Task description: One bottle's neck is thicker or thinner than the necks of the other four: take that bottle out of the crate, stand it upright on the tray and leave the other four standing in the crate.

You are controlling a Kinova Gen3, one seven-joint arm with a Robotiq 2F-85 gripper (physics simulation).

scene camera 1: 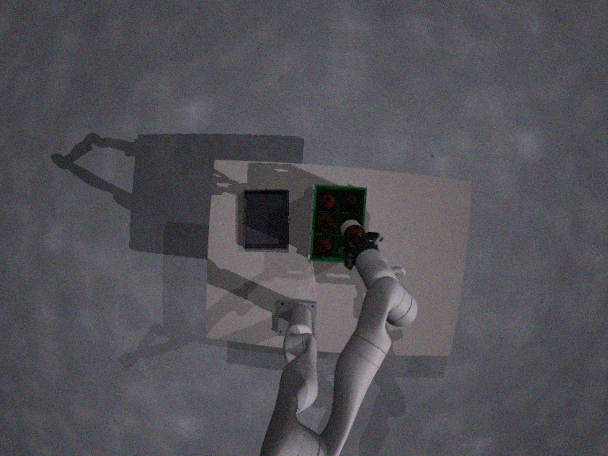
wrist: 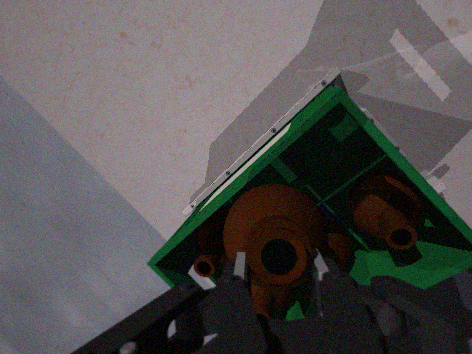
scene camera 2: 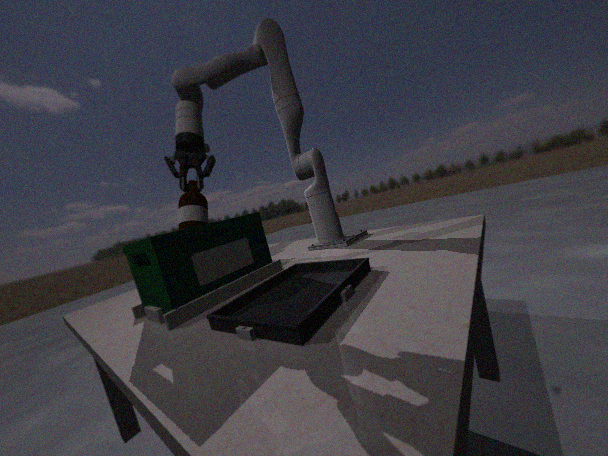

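Where they show: gripper, fingertip midpoint: (scene camera 1: 356, 239) (wrist: 277, 266) (scene camera 2: 191, 190); arm's base at its link origin: (scene camera 1: 300, 314) (scene camera 2: 330, 240).
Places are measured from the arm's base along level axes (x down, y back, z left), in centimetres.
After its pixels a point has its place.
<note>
My gripper (scene camera 1: 360, 243) @(y -37.5, x -26.4, z -14.3 cm) (scene camera 2: 191, 186) @(y -37.5, x -26.4, z -14.3 cm) (wrist: 277, 266) @(y -37.5, x -26.4, z -14.3 cm) is shut on the neck of a brown bottle (scene camera 1: 354, 234) @(y -38.9, x -26.2, z -13.5 cm) (scene camera 2: 193, 213) @(y -40.6, x -19.8, z -10.5 cm) (wrist: 272, 212) @(y -36.0, x -25.1, z -16.8 cm) with a white label. The bottle hangs about upright over the green crate (scene camera 1: 340, 187) @(y -54.6, x -15.9, z -8.1 cm) (scene camera 2: 172, 280) @(y -53.1, x -6.8, z 0.9 cm) (wrist: 410, 172) @(y -28.3, x -16.0, z -10.4 cm), its label above the wall; its base is hidden in scene camera 2. Its neck looks wide in the wrist view, but it is nearer the camera. Four other brown bottles stand in the crate, among them one at the back left (scene camera 1: 327, 201) @(y -49.1, x -14.8, z -4.2 cm) and one at the back right (scene camera 1: 351, 200) @(y -50.6, x -14.8, z -12.8 cm). The black tray (scene camera 1: 265, 215) @(y -41.1, x 0.9, z 20.7 cm) (scene camera 2: 290, 295) @(y -40.4, x 1.0, z 18.9 cm) is empty.
The tray lies left of the crate in scene camera 1, with a gap between them. Grey rails (scene camera 2: 225, 295) @(y -44.1, x 0.5, z 1.5 cm) run along the crate's foot, and small clips (scene camera 2: 245, 332) @(y -52.6, x 0.3, z 22.4 cm) sit at the tray's edges. The arm's base (scene camera 2: 327, 235) @(y -3.9, x -2.7, z 2.3 cm) stands on the same table.
</note>
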